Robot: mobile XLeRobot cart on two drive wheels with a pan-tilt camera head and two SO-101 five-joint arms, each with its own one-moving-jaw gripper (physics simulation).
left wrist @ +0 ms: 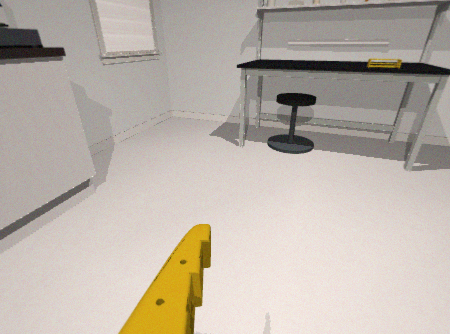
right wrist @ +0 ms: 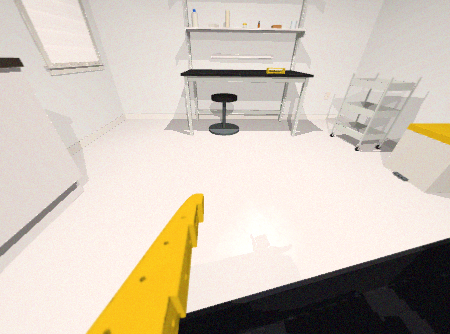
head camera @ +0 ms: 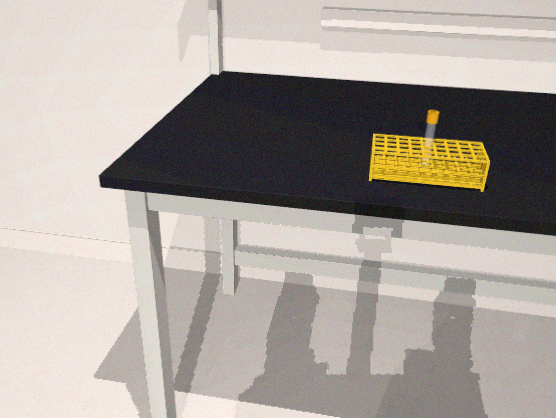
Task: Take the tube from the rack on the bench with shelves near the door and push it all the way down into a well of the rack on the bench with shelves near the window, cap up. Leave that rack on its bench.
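Places are measured from the left arm's base along level axes (x ahead, y left, z up), in millimetres.
Where they show: left hand at its tool point: (left wrist: 210, 239); right hand at its tool point: (right wrist: 203, 203).
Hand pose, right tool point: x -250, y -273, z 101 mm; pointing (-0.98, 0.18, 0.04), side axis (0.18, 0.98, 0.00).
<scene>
Things, the pixels of their top centre, and the offset from my right tool point. Level surfaces: height alone.
- capped tube at its top centre: (head camera: 433, 111) dx +1212, dy -195, dz +5 mm
- yellow wire rack at its top centre: (head camera: 428, 146) dx +1201, dy -192, dz -57 mm
- black-topped bench at its surface level: dz -114 mm
A capped tube (head camera: 430, 132), orange cap up, stands upright in a yellow wire rack (head camera: 400, 175) near the front edge of a black-topped bench (head camera: 250, 140) in the head view. The door does not show there. A second yellow rack (left wrist: 384, 66) (right wrist: 275, 71) stands far off on the right part of another black-topped bench (left wrist: 310, 65) (right wrist: 225, 73), with a window to its left; no tube can be made out in it. My left gripper (left wrist: 204, 242) and right gripper (right wrist: 198, 209) each show one notched jaw, so both are fully open and empty, far from that second rack.
A black stool (left wrist: 296, 100) (right wrist: 224, 97) stands before the far bench. A white cabinet (left wrist: 40, 115) (right wrist: 30, 150) is at the left. A trolley (right wrist: 402, 86) and a yellow-topped unit (right wrist: 435, 132) stand at the right. A black surface (right wrist: 350, 310) fills the right wrist view's lower right.
</scene>
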